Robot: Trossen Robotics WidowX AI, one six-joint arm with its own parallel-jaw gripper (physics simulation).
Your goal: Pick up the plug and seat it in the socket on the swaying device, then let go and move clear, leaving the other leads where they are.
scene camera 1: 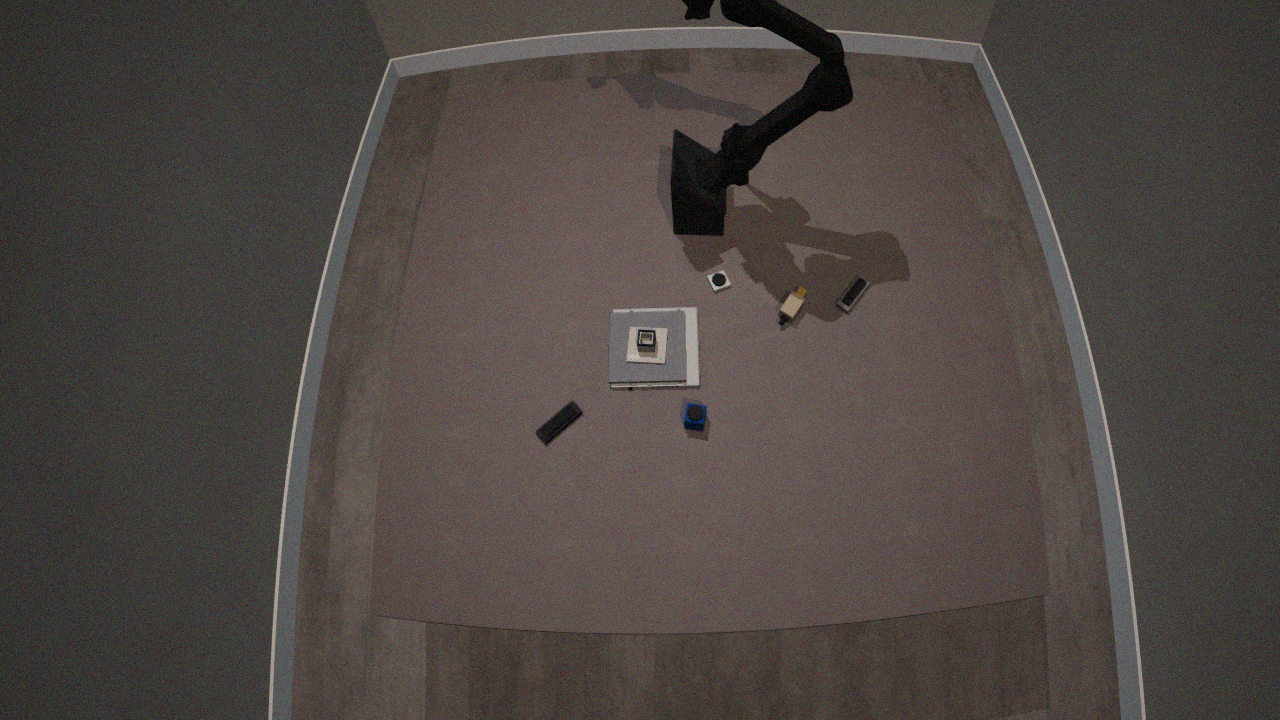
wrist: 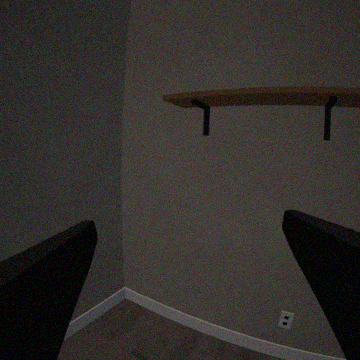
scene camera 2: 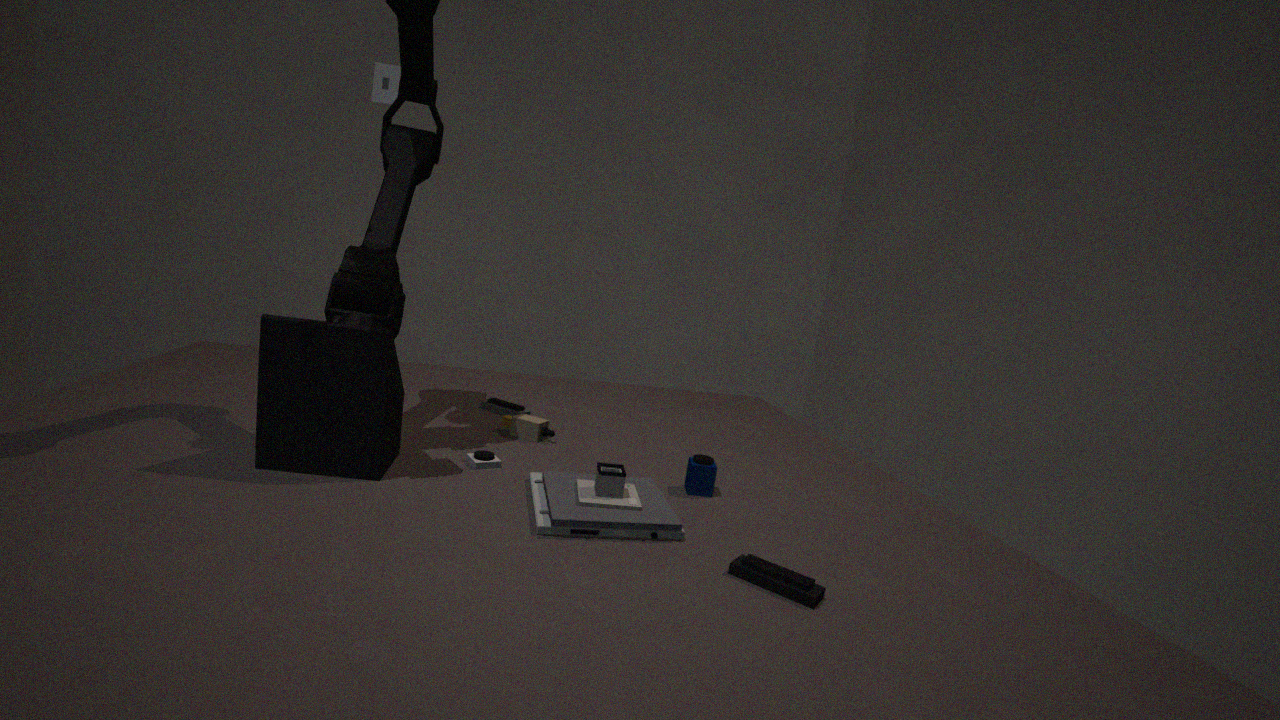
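Observation:
The plug looks to be the cream block (scene camera 1: 792, 306) (scene camera 2: 531, 428) with a yellow tip and a black end, lying on the mat to the right of the device in scene camera 1. The device has a grey plate (scene camera 1: 622, 368) (scene camera 2: 657, 512) on a white base (scene camera 1: 692, 349) (scene camera 2: 539, 512). A small square socket (scene camera 1: 646, 348) (scene camera 2: 610, 486) with a dark rim stands on the pale pad on the plate. My gripper (wrist: 190, 225) is open and empty, high up and far from the plug, facing a wall; its fingers are cut off or unclear in the scene views.
A white tile (scene camera 1: 712, 286) (scene camera 2: 484, 463) with a black disc lies near the arm's base (scene camera 1: 698, 201) (scene camera 2: 326, 398). A blue block (scene camera 1: 695, 425) (scene camera 2: 700, 477), a black bar (scene camera 1: 559, 421) (scene camera 2: 776, 580) and a grey-and-black bar (scene camera 1: 853, 293) (scene camera 2: 505, 406) lie around the device and plug. A wooden shelf (wrist: 265, 96) is on the wall.

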